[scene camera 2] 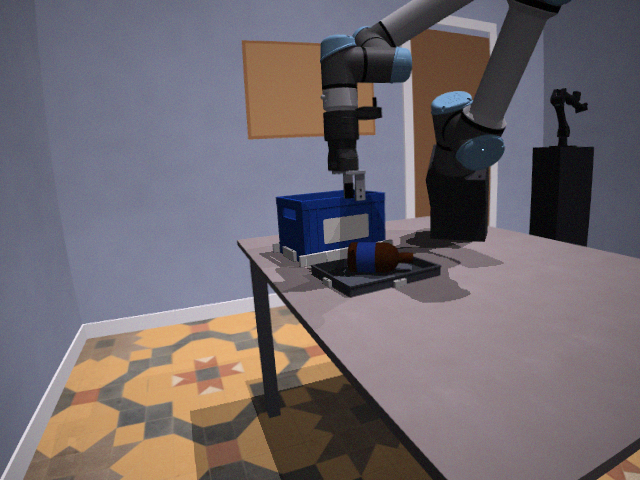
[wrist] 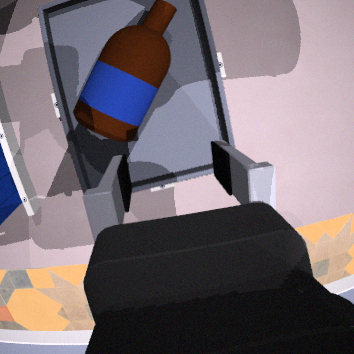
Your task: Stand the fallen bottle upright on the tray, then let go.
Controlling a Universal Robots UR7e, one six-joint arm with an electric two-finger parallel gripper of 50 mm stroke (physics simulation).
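Frame: origin at the arm's base, x ahead, y left, z up, level; centimetres.
Seen in the pictures: gripper, fingertip midpoint: point(scene camera 2: 354, 199) point(wrist: 170, 164); arm's base, origin of the base link: point(scene camera 2: 457, 160).
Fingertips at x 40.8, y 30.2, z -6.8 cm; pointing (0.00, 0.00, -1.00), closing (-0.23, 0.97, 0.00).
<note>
Offsets run from my fingertips to a thing's top centre. "spot": to the spot under its first point.
A brown bottle {dx -6.9, dy -3.6, dz -11.3 cm} point(scene camera 2: 385, 257) point(wrist: 134, 57) with a blue label lies on its side in the dark grey tray {dx -5.2, dy -3.1, dz -16.6 cm} point(scene camera 2: 352, 289) point(wrist: 226, 117). In the wrist view its neck points to the upper right and its base to the lower left; in the scene view the neck points right. My gripper point(scene camera 2: 354, 193) point(wrist: 170, 164) is open and empty. It hangs well above the tray and points down. In the wrist view the bottle lies beyond the fingertips, up and to the left, and nothing touches it.
A blue crate {dx +0.9, dy -30.5, dz -1.7 cm} point(scene camera 2: 292, 227) point(wrist: 7, 182) with a pale panel stands behind the tray, held by white brackets {spot: dx +7.7, dy -16.9, dz -17.4 cm} point(scene camera 2: 315, 258) point(wrist: 19, 186). Small light clips {dx -8.3, dy +6.4, dz -17.6 cm} point(scene camera 2: 400, 282) point(wrist: 221, 64) sit along the tray's sides. The table's edge point(scene camera 2: 314, 338) runs close to the tray and crate.
</note>
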